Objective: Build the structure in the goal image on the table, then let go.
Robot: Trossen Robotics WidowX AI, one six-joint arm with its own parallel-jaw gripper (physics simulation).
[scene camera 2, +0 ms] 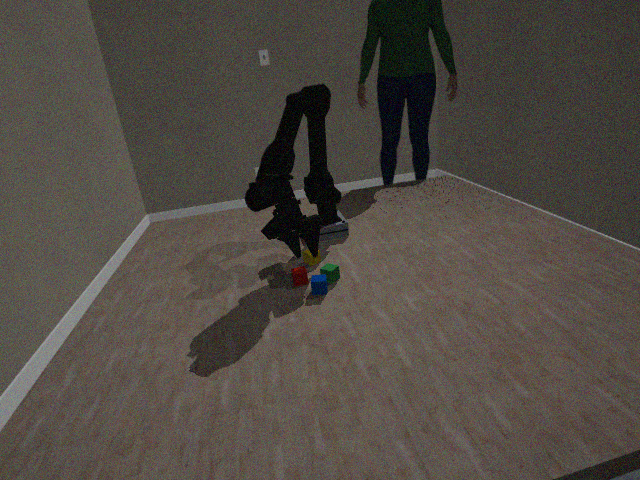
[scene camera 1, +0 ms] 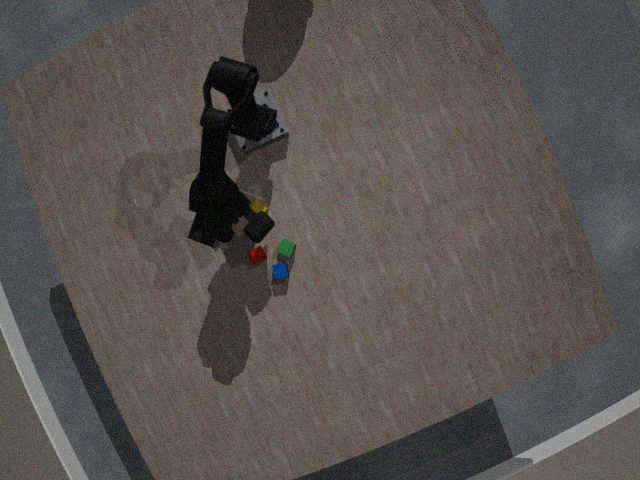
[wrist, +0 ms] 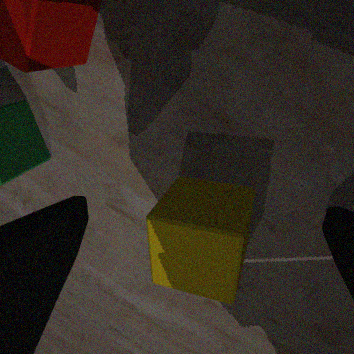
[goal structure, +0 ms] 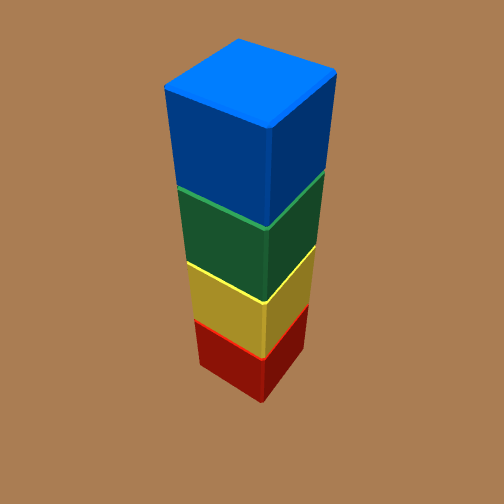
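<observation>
A yellow cube (scene camera 1: 258, 207) (scene camera 2: 311, 259) (wrist: 200, 250) sits on the wooden surface, nearest the arm's base. My gripper (scene camera 2: 306, 253) (wrist: 208, 213) is open, its dark fingertips on either side of the yellow cube and apart from it in the wrist view. In scene camera 1 the arm hides the fingertips. A red cube (scene camera 1: 257, 255) (scene camera 2: 299, 276) (wrist: 65, 40) lies apart from the yellow one. A green cube (scene camera 1: 286, 248) (scene camera 2: 329, 271) (wrist: 20, 142) and a blue cube (scene camera 1: 280, 271) (scene camera 2: 319, 285) lie close together beside the red one. The blue cube does not show in the wrist view.
The arm's grey base plate (scene camera 1: 258, 143) (scene camera 2: 334, 227) is behind the yellow cube. Dark shadows of the arm fall over and around the cubes. A standing person (scene camera 2: 406, 46) in a green top is at the back, by the wall.
</observation>
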